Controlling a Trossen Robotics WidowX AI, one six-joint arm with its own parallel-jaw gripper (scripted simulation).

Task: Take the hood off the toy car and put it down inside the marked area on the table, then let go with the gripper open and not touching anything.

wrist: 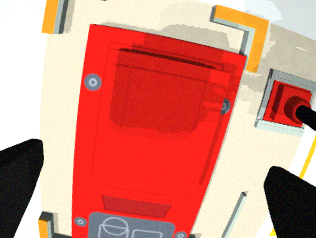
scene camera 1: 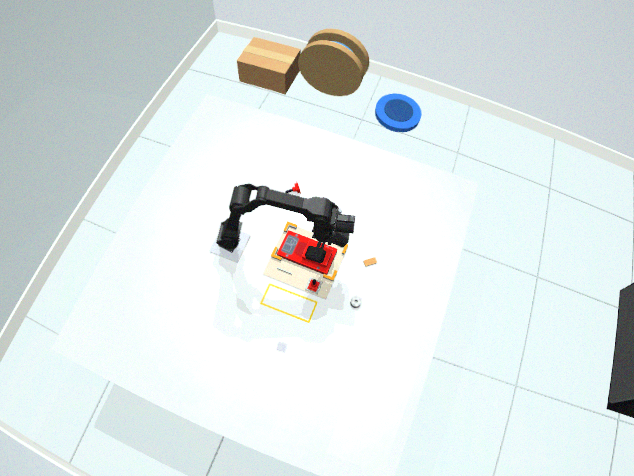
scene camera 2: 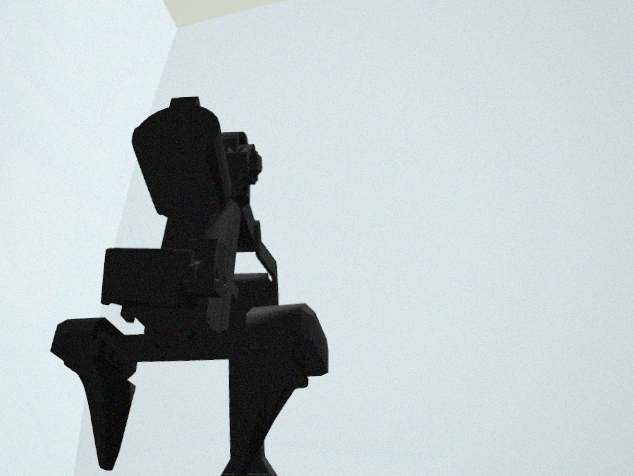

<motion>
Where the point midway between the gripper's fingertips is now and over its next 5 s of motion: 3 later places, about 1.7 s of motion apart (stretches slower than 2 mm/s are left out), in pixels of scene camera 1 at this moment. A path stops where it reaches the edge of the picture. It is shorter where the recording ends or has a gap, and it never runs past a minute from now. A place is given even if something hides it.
My gripper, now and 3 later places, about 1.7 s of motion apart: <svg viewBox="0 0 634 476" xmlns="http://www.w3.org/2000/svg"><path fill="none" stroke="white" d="M322 246L319 249L317 252L317 254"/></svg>
</motion>
